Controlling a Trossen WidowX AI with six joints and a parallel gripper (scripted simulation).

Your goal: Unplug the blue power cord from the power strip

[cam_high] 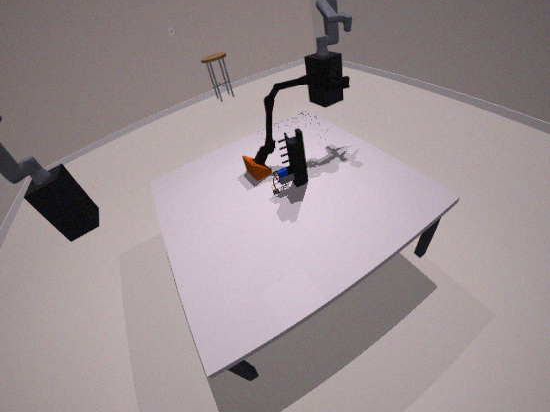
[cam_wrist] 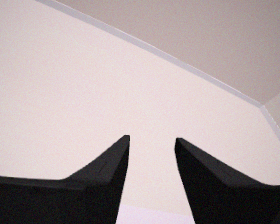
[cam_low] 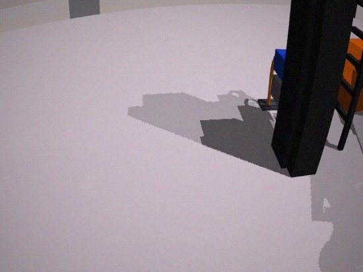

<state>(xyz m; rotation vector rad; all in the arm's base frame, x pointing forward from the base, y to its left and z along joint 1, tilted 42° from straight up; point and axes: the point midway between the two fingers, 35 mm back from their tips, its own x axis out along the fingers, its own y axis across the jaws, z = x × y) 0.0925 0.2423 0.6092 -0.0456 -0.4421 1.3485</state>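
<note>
Right now the blue plug is 58 cm to the right of my gripper tip, 22 cm below it and 13 cm ahead of it. Also, from my gripper tip: power strip: 51 cm to the right, 20 cm below, 15 cm ahead.
</note>
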